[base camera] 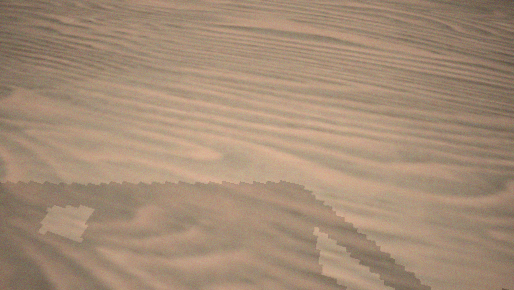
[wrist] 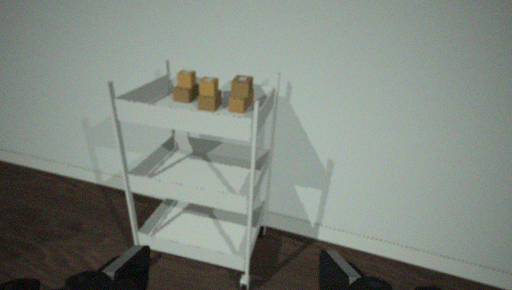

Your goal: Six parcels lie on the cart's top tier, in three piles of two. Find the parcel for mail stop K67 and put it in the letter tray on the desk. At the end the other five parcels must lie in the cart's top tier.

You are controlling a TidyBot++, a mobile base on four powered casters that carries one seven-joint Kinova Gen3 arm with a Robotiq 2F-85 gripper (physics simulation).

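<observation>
The white cart (wrist: 185, 193) stands against the wall in the wrist view, with three tiers. On its top tier (wrist: 150, 107) are three piles of two brown parcels. The left pile has an upper parcel (wrist: 186, 79) on a lower parcel (wrist: 185, 94). The middle pile has an upper parcel (wrist: 208, 87) on a lower parcel (wrist: 208, 103). The right pile has an upper parcel (wrist: 241, 88) on a lower parcel (wrist: 239, 104). Pale labels show on the upper parcels, too small to read. My gripper (wrist: 235, 267) is open, some distance from the cart. The desk and letter tray do not show.
A pale wall (wrist: 400, 125) with a skirting board (wrist: 390, 251) runs behind the cart. The cart's corner posts (wrist: 254, 200) rise above the top tier's rim. The wooden floor (base camera: 250, 115) (wrist: 55, 215) shows in both views, with shadows on it in the base camera view.
</observation>
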